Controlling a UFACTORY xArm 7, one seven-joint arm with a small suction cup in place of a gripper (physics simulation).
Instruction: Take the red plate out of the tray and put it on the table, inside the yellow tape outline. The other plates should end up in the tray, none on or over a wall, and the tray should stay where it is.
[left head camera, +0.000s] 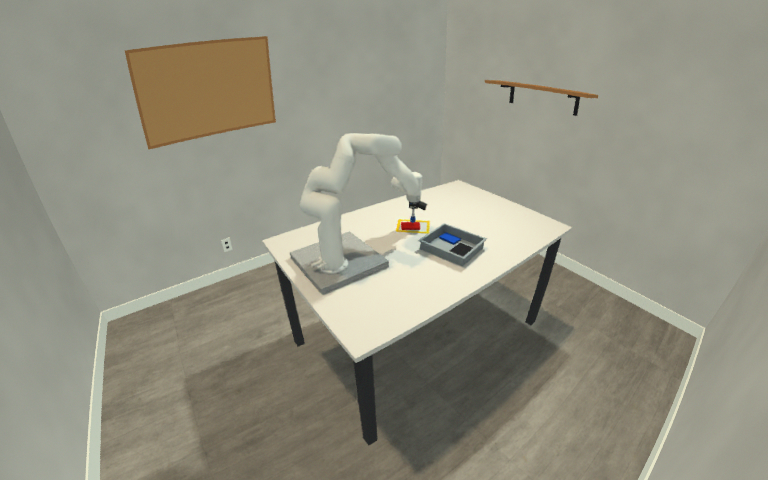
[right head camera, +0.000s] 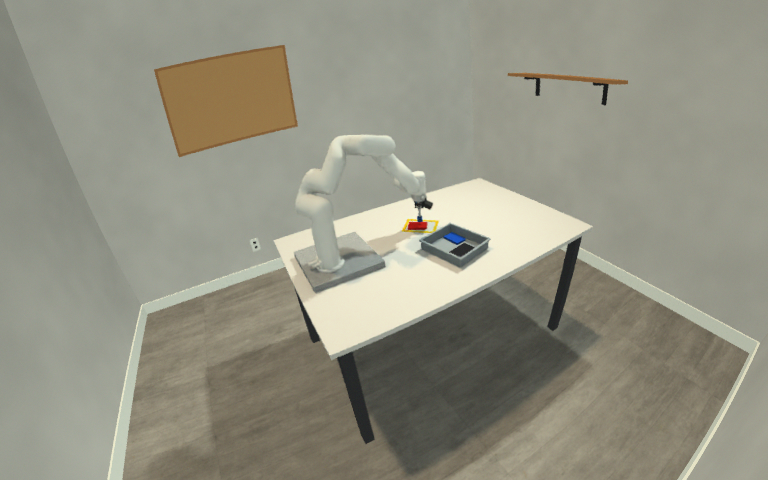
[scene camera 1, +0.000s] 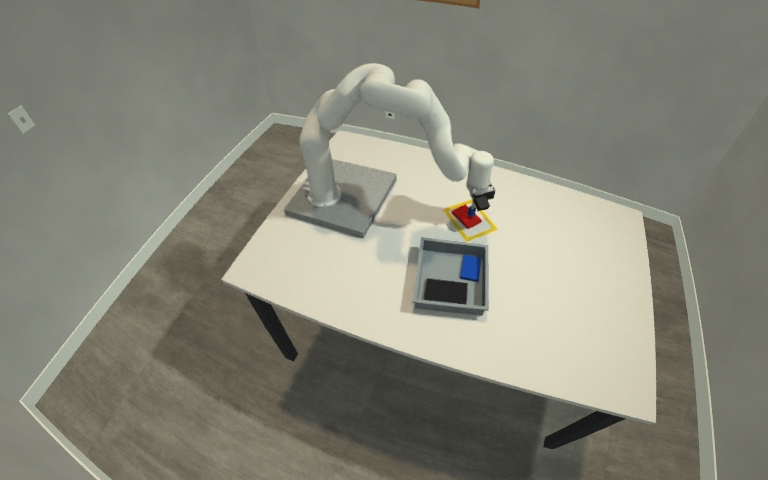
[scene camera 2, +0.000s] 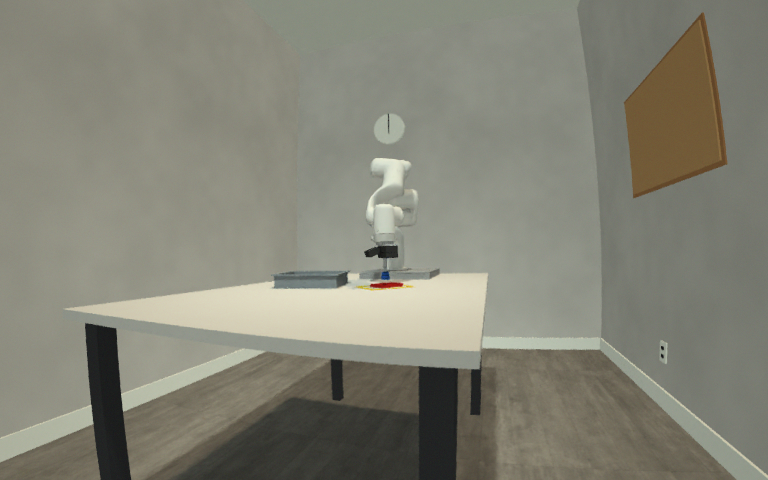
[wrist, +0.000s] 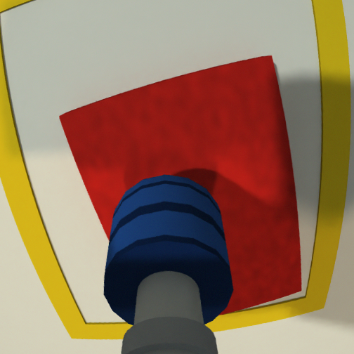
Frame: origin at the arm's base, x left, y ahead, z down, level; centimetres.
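Where they show: hand, tool point: (left head camera: 412, 221) (right head camera: 419, 221) (scene camera 1: 471, 213) (scene camera 2: 385, 279); arm's base, link origin: (left head camera: 333, 265) (right head camera: 330, 264) (scene camera 1: 324, 195) (scene camera 2: 395, 269).
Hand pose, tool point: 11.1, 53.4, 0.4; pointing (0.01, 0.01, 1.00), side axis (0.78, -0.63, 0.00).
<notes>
Things, the pixels of their top centre, and the offset from my tool point, as dx, dy, dz. "spot": a spot on its surface instead. Level surfaces: height alone.
- red plate, top centre: (scene camera 2: 386, 283) (scene camera 1: 466, 215) (right head camera: 417, 224) (left head camera: 410, 225) +0.0, -1.5, +1.7
- yellow tape outline, surface spot: (scene camera 1: 481, 234) (left head camera: 428, 227) spot: -6.2, +5.6, +2.6
- grey tray, top centre: (scene camera 1: 453, 271) (scene camera 2: 312, 272) (right head camera: 455, 239) (left head camera: 453, 239) -28.8, +0.3, -2.3
- blue plate, top centre: (scene camera 1: 471, 267) (right head camera: 454, 237) (left head camera: 450, 237) -22.3, +5.3, +1.4
- black plate, top centre: (scene camera 1: 446, 292) (right head camera: 462, 251) (left head camera: 461, 251) -34.5, +0.2, +1.4
- white table, surface height: dz +2.7
The red plate (left head camera: 410, 226) (right head camera: 417, 225) (scene camera 1: 465, 219) (scene camera 2: 386, 285) (wrist: 200, 125) lies on the table inside the yellow tape outline (left head camera: 428, 226) (scene camera 1: 481, 234) (wrist: 335, 150), with one corner close to the tape in the wrist view. My suction cup (left head camera: 412, 219) (right head camera: 419, 219) (scene camera 1: 471, 211) (scene camera 2: 385, 275) (wrist: 167, 200) is open and hangs just above the plate, with a small gap in scene camera 2. The cup hides part of the plate in the wrist view. The grey tray (left head camera: 441, 256) (scene camera 1: 450, 310) (scene camera 2: 311, 280) holds a blue plate (left head camera: 450, 238) (scene camera 1: 470, 267) and a black plate (left head camera: 461, 249) (scene camera 1: 446, 291), both inside its walls.
The arm stands on a grey base slab (left head camera: 356, 270) (scene camera 1: 339, 219) at one end of the white table (left head camera: 396, 305) (scene camera 1: 566, 316). The tray walls rise close beside the tape outline. A corkboard (left head camera: 203, 90) and a wooden shelf (left head camera: 540, 88) are on the walls.
</notes>
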